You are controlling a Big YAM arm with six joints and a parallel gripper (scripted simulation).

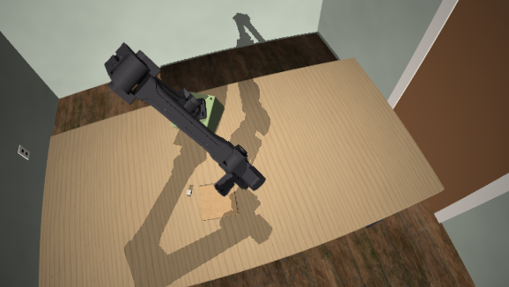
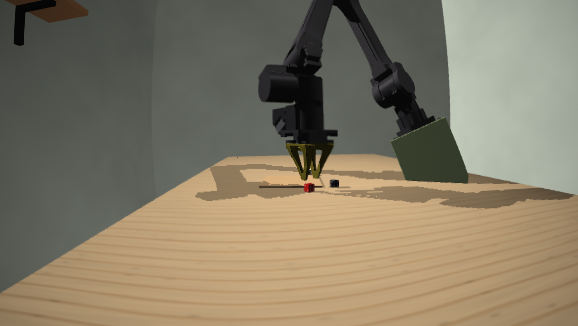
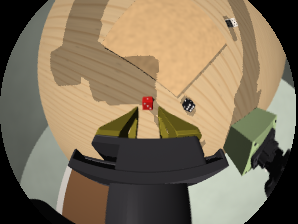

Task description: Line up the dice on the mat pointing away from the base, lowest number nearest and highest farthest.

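The red die lies 3 cm below my hand. Also, from my hand: tan mat: 4 cm ahead, 11 cm to the right, 3 cm below; then white die: 22 cm to the right, 3 cm below; then black die: 6 cm behind, 4 cm to the right, 3 cm below.
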